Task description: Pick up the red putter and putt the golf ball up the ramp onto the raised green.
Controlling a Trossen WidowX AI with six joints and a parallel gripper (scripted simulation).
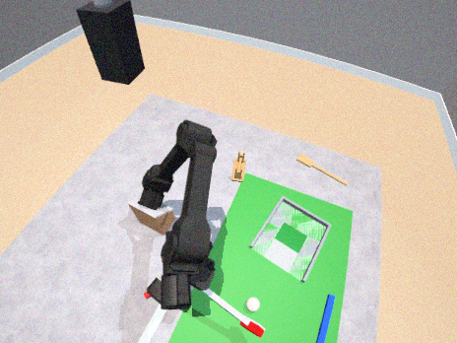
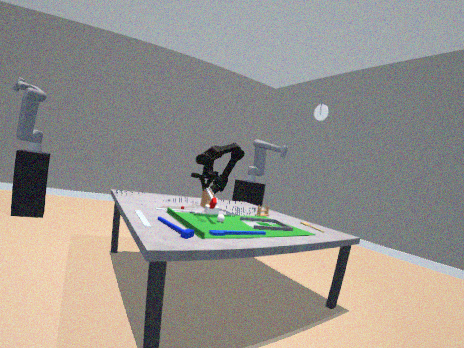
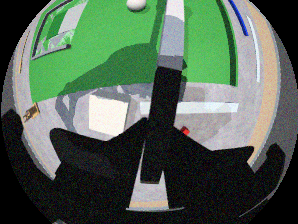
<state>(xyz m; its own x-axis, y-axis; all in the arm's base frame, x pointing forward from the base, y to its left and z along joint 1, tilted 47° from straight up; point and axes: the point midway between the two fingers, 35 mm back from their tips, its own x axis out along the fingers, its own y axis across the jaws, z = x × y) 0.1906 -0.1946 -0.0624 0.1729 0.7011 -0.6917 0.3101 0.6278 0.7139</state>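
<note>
The white block is 12 cm below my gripper tip, 9 cm to the left of it and 3 cm behind it. The rest, counted from my gripper tip: white golf ball 21 cm ahead, 12 cm below; then red putter 11 cm ahead, 3 cm to the right; then red cube 13 cm below, 11 cm behind, 8 cm to the right.
</note>
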